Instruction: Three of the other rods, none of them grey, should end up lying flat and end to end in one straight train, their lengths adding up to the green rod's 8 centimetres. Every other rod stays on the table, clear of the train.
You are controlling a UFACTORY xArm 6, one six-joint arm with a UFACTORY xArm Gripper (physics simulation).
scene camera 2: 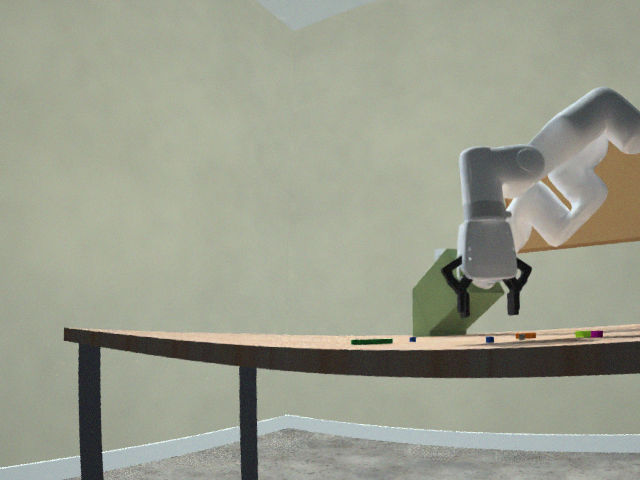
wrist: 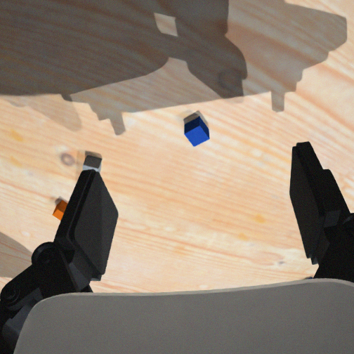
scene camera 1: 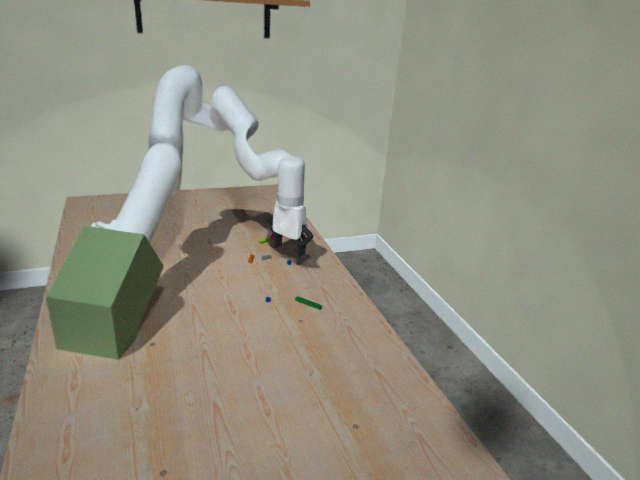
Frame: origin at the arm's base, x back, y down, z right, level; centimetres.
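Where they show: gripper, fingertip midpoint: (scene camera 2: 489, 316) (scene camera 1: 289, 251); arm's base, link origin: (scene camera 1: 125, 246).
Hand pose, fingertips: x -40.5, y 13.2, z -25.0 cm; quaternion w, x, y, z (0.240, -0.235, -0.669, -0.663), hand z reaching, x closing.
Things, the pixels of their top centre, and the offset from my fingertips. Level surfaces: height alone.
- small blue rod, top centre: (scene camera 2: 489, 336) (scene camera 1: 289, 261) dx +0.0, dy +3.5, dz +0.0 cm
- lime rod, top centre: (scene camera 2: 585, 331) (scene camera 1: 265, 239) dx +8.1, dy +3.5, dz -14.7 cm
- magenta rod, top centre: (scene camera 2: 596, 330) (scene camera 1: 272, 236) dx +5.7, dy +3.5, dz -17.3 cm
- orange rod, top centre: (scene camera 2: 525, 333) (scene camera 1: 251, 257) dx +11.9, dy +3.5, dz -1.7 cm
- grey rod, top centre: (scene camera 2: 521, 334) (scene camera 1: 266, 256) dx +7.1, dy +3.5, dz -2.9 cm
- second blue rod, top centre: (scene camera 2: 412, 337) (scene camera 1: 268, 298) dx +5.6, dy +3.5, dz +21.2 cm
- long green rod, top centre: (scene camera 2: 372, 339) (scene camera 1: 308, 301) dx -5.4, dy +3.5, dz +22.4 cm
- wooden table, surface height: dy +4.5 cm
My gripper (scene camera 1: 290, 249) (scene camera 2: 488, 313) (wrist: 196, 180) is open and empty above the table. A small blue rod (scene camera 1: 288, 262) (scene camera 2: 489, 339) (wrist: 196, 131) lies below, between the fingers' lines in the wrist view. A lime rod (scene camera 1: 264, 240) (scene camera 2: 582, 334) and a magenta rod (scene camera 1: 272, 237) (scene camera 2: 597, 333) lie end to end, seemingly touching. An orange rod (scene camera 1: 250, 258) (scene camera 2: 529, 335) (wrist: 60, 210) and a grey rod (scene camera 1: 266, 257) (scene camera 2: 521, 336) (wrist: 92, 164) lie apart; the left finger partly hides both in the wrist view. A second blue rod (scene camera 1: 268, 299) (scene camera 2: 412, 339) lies near the long green rod (scene camera 1: 308, 302) (scene camera 2: 371, 341).
The wooden table (scene camera 1: 227, 392) (scene camera 2: 206, 338) has its edge just beyond the gripper in scene camera 1. A large green block (scene camera 1: 98, 294) (scene camera 2: 431, 304) stands by the arm's base. A wall shelf (scene camera 1: 258, 2) hangs behind. The arm's shadow crosses the table.
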